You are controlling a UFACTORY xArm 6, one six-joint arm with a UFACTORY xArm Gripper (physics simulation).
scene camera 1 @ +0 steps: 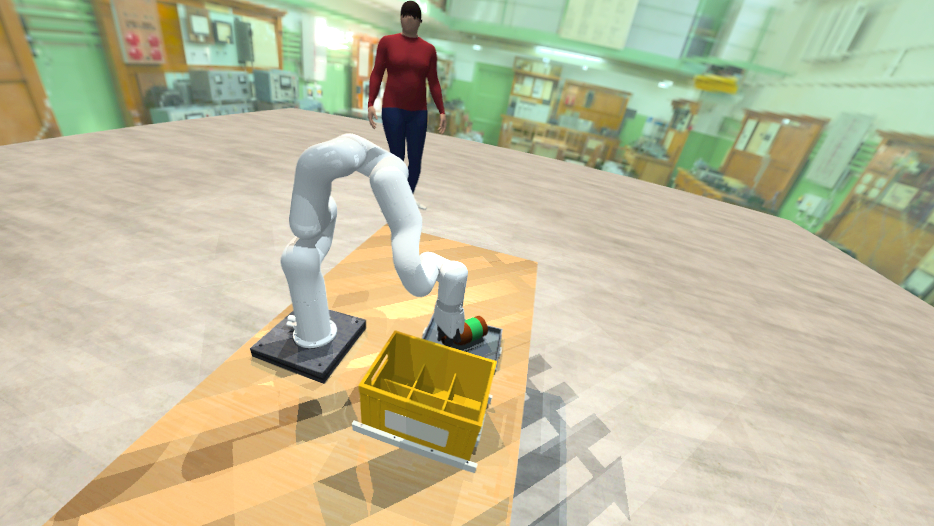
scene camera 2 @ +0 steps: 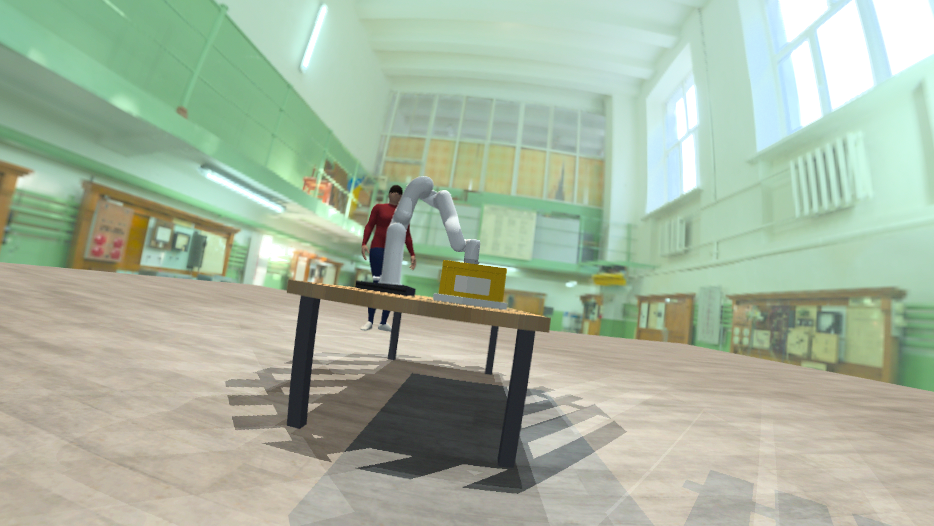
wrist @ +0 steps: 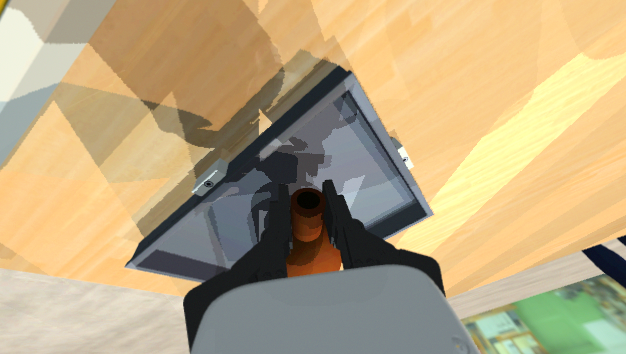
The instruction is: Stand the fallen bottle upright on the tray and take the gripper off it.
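Seen in the pictures: gripper, fingertip midpoint: (scene camera 1: 445, 342) (wrist: 305, 195); arm's base, origin of the base link: (scene camera 1: 315, 333) (scene camera 2: 390, 285).
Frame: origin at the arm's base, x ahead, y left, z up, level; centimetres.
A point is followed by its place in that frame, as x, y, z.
Observation:
The brown bottle with a green band (scene camera 1: 474, 329) {47.0, 14.9, 3.2} lies on its side on the grey tray (scene camera 1: 486, 352) {52.5, 12.4, -3.2} (wrist: 375, 165) {33.3, 14.5, -3.2}, its neck toward the gripper. In the wrist view the orange-brown bottle (wrist: 315, 262) {40.9, 12.8, 3.1} shows its open mouth and neck between the two black fingers. My gripper (scene camera 1: 450, 337) {38.8, 10.1, -0.8} (wrist: 305, 195) {38.8, 10.1, -0.8} points down at the tray and is shut on the bottle's neck. The bottle's lower body and green band are hidden in the wrist view by the gripper housing. In scene camera 2 the yellow crate hides the bottle and the fingers.
A yellow crate with dividers (scene camera 1: 372, 406) {28.0, -22.8, 7.7} (scene camera 2: 447, 282) {28.0, -22.7, 4.5} stands close beside the tray, on a base with a white rail (scene camera 1: 413, 446) {38.7, -24.9, -0.8}. The arm's dark base plate (scene camera 1: 281, 356) {-3.9, -11.2, 0.2} (scene camera 2: 405, 289) {9.5, -13.1, -0.9} is to the left. A person in a red top (scene camera 1: 406, 71) (scene camera 2: 381, 225) stands beyond the table.

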